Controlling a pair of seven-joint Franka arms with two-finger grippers.
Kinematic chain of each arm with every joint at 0, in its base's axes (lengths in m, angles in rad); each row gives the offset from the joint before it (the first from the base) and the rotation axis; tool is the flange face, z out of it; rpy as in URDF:
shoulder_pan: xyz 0 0 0.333 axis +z
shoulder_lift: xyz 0 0 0 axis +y
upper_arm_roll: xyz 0 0 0.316 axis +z
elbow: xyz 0.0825 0 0 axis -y
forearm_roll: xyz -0.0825 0 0.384 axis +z
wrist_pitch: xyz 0 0 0 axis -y
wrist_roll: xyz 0.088 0 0 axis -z
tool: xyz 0 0 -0.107 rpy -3.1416 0 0
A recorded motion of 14 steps. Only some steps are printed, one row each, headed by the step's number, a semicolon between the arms.
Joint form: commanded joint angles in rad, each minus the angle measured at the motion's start. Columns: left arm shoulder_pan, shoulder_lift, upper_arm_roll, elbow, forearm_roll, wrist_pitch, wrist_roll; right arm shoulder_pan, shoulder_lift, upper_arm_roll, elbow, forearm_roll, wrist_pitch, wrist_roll.
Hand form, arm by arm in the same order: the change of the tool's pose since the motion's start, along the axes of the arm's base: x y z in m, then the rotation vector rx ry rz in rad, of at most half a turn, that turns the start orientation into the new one. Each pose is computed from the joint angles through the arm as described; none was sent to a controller.
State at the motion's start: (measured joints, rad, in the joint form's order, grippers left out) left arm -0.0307 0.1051 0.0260 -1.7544 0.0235 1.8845 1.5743; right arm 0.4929 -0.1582 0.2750 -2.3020 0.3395 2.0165 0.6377
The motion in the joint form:
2: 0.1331 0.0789 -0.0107 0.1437 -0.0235 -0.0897 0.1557; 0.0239 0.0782 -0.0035 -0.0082 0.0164 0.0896 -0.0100
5: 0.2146 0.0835 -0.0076 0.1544 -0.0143 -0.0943 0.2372; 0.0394 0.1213 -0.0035 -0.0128 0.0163 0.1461 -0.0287
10: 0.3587 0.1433 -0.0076 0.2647 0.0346 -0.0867 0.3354; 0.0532 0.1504 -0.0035 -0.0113 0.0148 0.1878 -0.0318
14: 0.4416 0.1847 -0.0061 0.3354 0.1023 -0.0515 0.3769; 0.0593 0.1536 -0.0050 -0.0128 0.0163 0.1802 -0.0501
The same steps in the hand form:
2: 0.0180 0.0737 0.0131 -0.0218 0.0258 -0.0264; 0.0042 0.0122 -0.0330 0.0160 0.0093 -0.0019
5: 0.0111 0.1264 0.0150 -0.0121 0.0266 -0.0252; 0.0049 0.0196 -0.0513 0.0252 0.0013 0.0172
10: 0.0073 0.2238 0.0314 0.0526 -0.0111 0.0113; 0.0050 0.0267 -0.0615 0.0330 -0.0099 0.0244
14: 0.0003 0.2855 0.0429 0.1415 -0.0397 0.0407; 0.0022 0.0275 -0.0642 0.0319 -0.0013 0.0474

